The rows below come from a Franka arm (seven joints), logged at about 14 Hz.
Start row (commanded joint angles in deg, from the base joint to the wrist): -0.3 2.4 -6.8 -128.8 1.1 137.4 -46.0
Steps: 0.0 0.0 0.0 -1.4 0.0 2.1 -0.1; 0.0 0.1 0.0 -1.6 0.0 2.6 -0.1; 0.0 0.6 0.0 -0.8 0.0 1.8 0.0; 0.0 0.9 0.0 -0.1 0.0 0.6 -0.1; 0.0 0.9 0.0 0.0 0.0 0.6 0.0; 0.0 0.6 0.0 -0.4 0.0 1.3 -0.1
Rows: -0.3 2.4 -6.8 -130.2 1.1 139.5 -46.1; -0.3 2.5 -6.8 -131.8 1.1 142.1 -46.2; -0.3 3.1 -6.8 -132.6 1.1 143.9 -46.2; -0.3 4.0 -6.8 -132.7 1.1 144.5 -46.3; -0.3 4.9 -6.8 -132.7 1.1 145.1 -46.3; -0.3 5.5 -6.8 -133.1 1.1 146.4 -46.4
